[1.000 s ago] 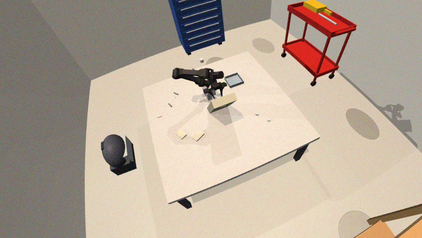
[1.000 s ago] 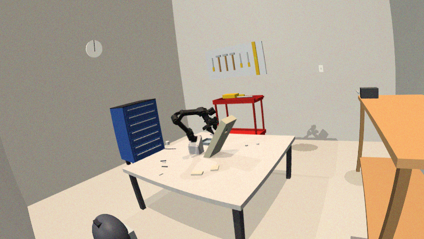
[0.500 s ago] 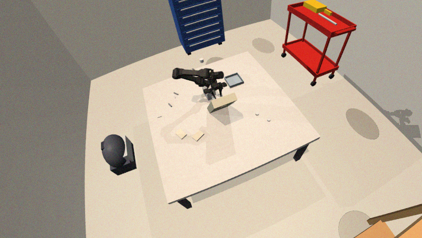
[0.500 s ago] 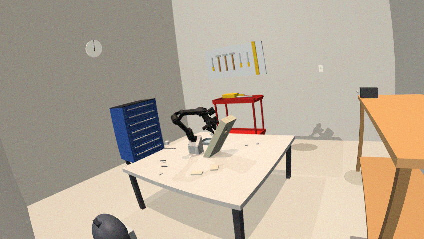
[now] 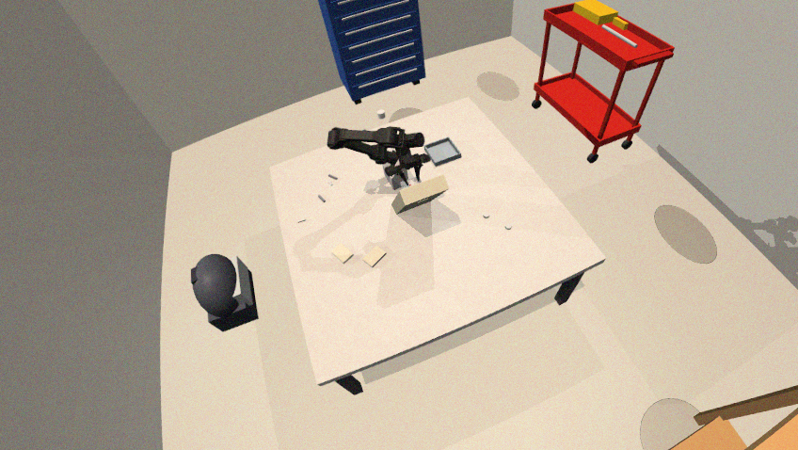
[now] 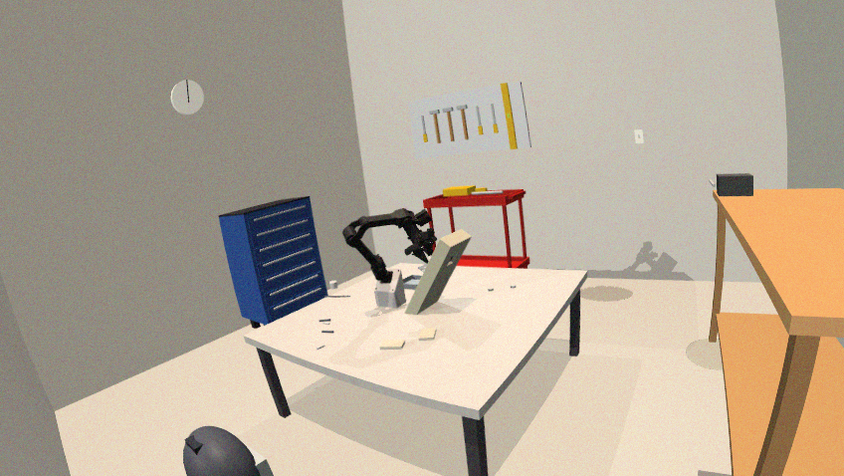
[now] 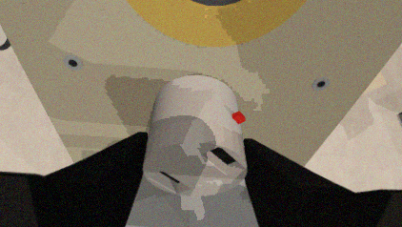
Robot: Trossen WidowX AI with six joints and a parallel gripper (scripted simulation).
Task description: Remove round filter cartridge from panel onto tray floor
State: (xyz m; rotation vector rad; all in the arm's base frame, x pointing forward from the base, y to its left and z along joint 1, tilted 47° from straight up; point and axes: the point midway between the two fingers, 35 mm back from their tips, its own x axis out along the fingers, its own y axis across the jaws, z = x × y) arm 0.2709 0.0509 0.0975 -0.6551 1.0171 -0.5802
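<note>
Right now my gripper tip is 290 mm past the grey tray, 330 mm to the right of it and 220 mm above it. The rest, counted from my gripper tip: round grey filter cartridge (right at my gripper tip).
</note>
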